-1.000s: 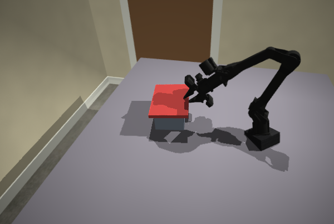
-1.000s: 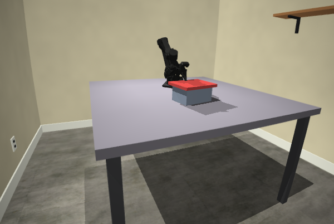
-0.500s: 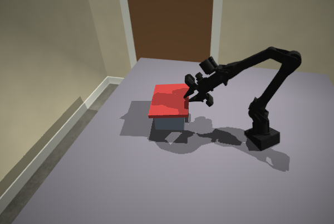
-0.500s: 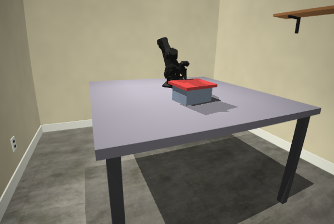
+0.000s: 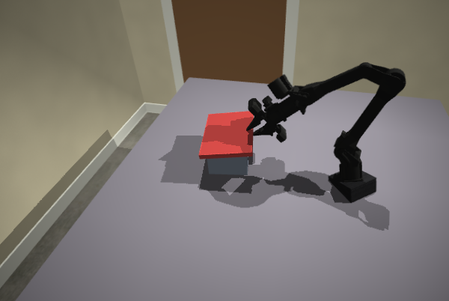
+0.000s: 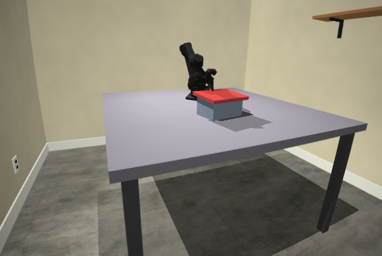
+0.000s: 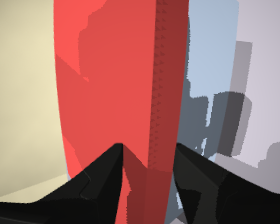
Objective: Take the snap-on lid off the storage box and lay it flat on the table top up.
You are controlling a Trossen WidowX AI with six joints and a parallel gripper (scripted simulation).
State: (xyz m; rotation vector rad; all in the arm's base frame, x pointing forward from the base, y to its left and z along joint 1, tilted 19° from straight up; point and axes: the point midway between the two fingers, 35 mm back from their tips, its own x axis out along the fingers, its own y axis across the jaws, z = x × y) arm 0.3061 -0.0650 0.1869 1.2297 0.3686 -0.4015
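My hand is 100 mm short of the lid, 20 mm above it and 10 mm to the right of it. Also, from my hand: storage box: 100 mm ahead, 80 mm below, 10 mm to the left.
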